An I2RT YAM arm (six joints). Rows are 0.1 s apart.
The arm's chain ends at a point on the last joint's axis. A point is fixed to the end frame.
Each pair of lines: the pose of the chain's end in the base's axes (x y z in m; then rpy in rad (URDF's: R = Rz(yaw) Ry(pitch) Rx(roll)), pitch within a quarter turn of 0, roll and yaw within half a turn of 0), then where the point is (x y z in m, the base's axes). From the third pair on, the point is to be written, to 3 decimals.
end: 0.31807, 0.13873, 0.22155, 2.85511, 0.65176, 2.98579
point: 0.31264 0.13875 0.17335
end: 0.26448, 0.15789, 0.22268, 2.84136, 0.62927, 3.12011
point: 0.25803 0.15768 0.17461
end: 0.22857, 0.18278, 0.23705, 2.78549, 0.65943, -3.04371
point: 0.223 0.184 0.189
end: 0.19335, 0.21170, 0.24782, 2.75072, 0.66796, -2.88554
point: 0.188 0.213 0.200
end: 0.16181, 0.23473, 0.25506, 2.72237, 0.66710, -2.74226
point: 0.156 0.236 0.207
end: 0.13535, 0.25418, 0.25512, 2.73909, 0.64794, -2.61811
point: 0.129 0.254 0.207
